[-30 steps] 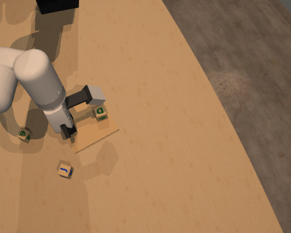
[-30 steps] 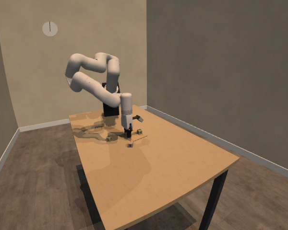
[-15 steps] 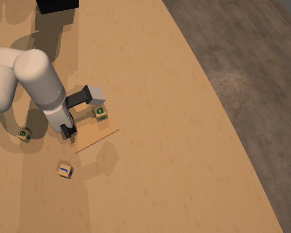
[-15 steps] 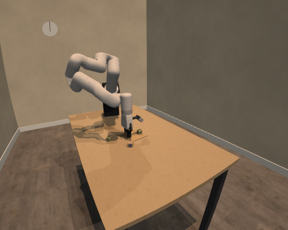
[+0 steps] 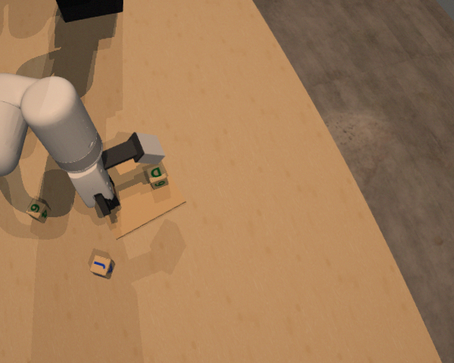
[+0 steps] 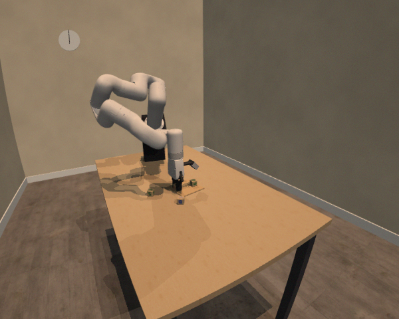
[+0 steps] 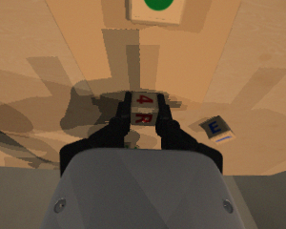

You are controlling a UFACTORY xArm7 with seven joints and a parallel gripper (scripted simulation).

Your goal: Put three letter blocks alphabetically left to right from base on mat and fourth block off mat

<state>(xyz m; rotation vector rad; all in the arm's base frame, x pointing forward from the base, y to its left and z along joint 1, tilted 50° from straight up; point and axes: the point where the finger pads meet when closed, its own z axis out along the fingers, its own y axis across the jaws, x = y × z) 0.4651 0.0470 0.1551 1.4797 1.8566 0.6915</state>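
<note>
The tan mat is 10 mm behind my hand, 50 mm to the left of it and 20 mm below it. From my hand the other things lie so: green D block (20 mm behind, 90 mm to the left, 10 mm below).
</note>
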